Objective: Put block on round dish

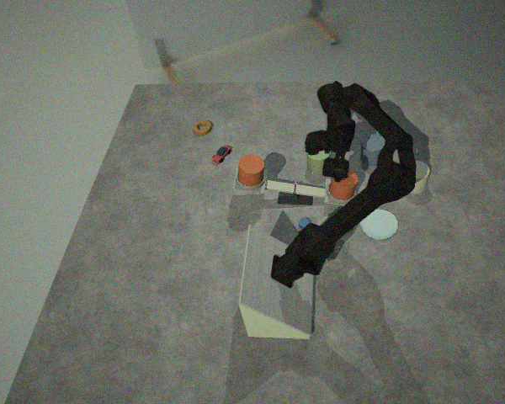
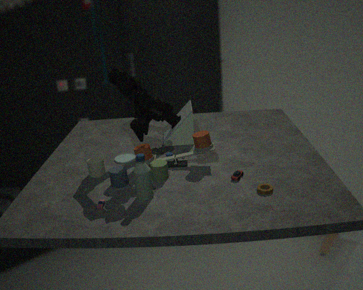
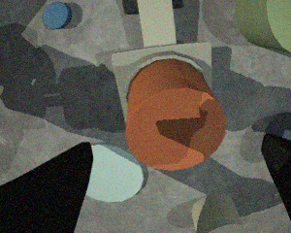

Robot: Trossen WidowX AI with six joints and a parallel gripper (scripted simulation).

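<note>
Now: the grey block 9 cm below my gripper tip and 1 cm to the right of it. The rest, counted from my gripper tip: small balance 13 cm to the left, 9 cm below, 1 cm ahead; then green cup 14 cm ahead, 9 cm below, 6 cm to the left; then blue cap 12 cm below, 10 cm behind, 9 cm to the left.
</note>
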